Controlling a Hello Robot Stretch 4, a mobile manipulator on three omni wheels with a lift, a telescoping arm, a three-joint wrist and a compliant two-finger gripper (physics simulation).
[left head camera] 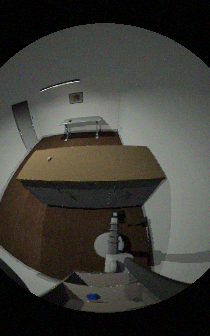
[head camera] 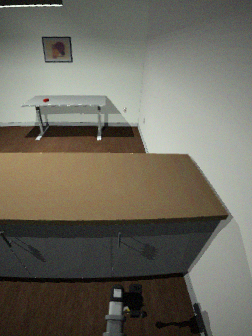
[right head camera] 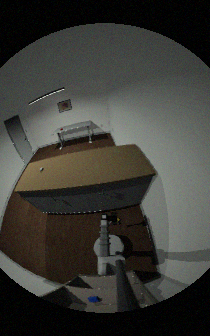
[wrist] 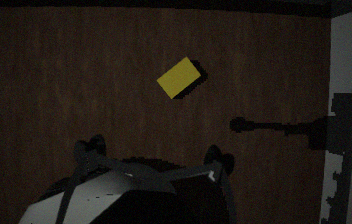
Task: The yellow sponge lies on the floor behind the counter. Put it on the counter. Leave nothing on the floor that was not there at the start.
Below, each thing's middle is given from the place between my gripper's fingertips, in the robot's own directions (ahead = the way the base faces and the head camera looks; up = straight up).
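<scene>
I see the yellow sponge (wrist: 184, 73) now, and it sits 35 cm below my hand, 4 cm to the right of it and 12 cm ahead of it.
</scene>
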